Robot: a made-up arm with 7 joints.
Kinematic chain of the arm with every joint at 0, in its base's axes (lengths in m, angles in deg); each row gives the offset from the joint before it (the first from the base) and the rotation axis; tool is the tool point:
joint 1: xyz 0 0 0.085 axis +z
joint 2: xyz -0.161 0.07 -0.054 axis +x
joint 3: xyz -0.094 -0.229 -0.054 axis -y
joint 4: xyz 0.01 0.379 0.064 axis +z
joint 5: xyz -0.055 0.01 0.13 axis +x
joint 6: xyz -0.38 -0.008 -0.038 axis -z
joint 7: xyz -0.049 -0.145 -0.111 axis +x
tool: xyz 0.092 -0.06 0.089
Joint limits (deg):
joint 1: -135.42..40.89
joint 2: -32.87..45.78
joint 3: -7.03..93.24
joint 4: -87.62..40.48
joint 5: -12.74..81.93
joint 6: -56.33..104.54
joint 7: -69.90..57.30
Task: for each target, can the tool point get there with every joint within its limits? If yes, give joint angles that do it. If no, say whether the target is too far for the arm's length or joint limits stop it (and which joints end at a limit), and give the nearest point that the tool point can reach.
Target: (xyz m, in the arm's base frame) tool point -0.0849 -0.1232 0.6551
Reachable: no: joint limits stop it (at a limit: joint 1, joint 2, joint 4, joint 5, joint 6, joint 7) | nearest point -0.3814 0.1033 0.4715 | short by 0.416 m
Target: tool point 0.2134 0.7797 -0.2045
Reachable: yes | joints -61.19 29.41 55.43 -36.96 18.11 30.05 17.64
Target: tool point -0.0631 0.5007 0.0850
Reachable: yes | joints -84.73 0.10 8.45 23.05 2.41 -29.27 -20.35
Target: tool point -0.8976 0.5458 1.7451
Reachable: no: too far | nearest point -0.5575 0.3390 0.7477 | short by 1.074 m
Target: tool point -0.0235 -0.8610 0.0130
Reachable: no: joint limits stop it (at a limit: joint 1, joint 2, joint 4, joint 5, joint 7) | nearest point -0.1084 -0.6854 -0.0450 | short by 0.203 m
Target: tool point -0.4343 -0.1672 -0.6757
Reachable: yes | joints 22.14 -23.61 77.46 -11.13 17.97 78.82 27.56
